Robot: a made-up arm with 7 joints. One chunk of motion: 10 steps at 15 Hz.
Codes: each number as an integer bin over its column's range. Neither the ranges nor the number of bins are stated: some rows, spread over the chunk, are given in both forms.
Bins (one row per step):
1: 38 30 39 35 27 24
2: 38 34 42 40 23 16
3: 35 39 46 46 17 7
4: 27 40 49 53 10 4
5: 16 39 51 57 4 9
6: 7 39 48 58 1 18
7: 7 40 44 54 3 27
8: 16 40 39 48 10 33
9: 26 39 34 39 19 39
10: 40 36 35 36 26 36
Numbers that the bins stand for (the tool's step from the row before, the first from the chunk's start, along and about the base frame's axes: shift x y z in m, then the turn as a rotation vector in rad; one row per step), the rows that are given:
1: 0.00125 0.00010 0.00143 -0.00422 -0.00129 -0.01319
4: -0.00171 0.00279 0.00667 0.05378 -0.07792 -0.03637
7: -0.00711 0.00279 0.00405 0.05700 -0.10948 -0.00971
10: 0.00179 0.00171 -0.00067 -0.00100 -0.00579 0.00071
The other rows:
2: 0.00125 0.00117 0.00300 0.01189 -0.01932 -0.02246
3: 0.00044 0.00252 0.00510 0.03122 -0.04637 -0.03289
5: -0.00468 0.00252 0.00771 0.06667 -0.10497 -0.03057
6: -0.00711 0.00252 0.00614 0.06989 -0.11849 -0.02014
8: -0.00468 0.00279 0.00143 0.03767 -0.07792 -0.00276
9: -0.00198 0.00252 -0.00119 0.00867 -0.03735 0.00419

